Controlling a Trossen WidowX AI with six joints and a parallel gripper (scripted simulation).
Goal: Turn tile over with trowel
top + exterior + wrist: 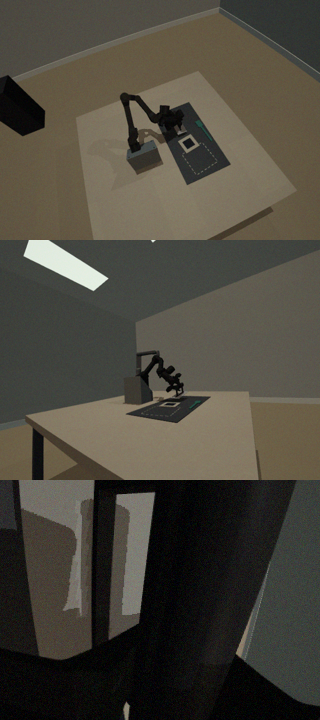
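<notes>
Now: the tile 2 cm behind my gripper tip, 16 cm to the right of it and 8 cm below it. Also, from my gripper tip: trowel (14 cm ahead, 9 cm to the right, 8 cm below).
</notes>
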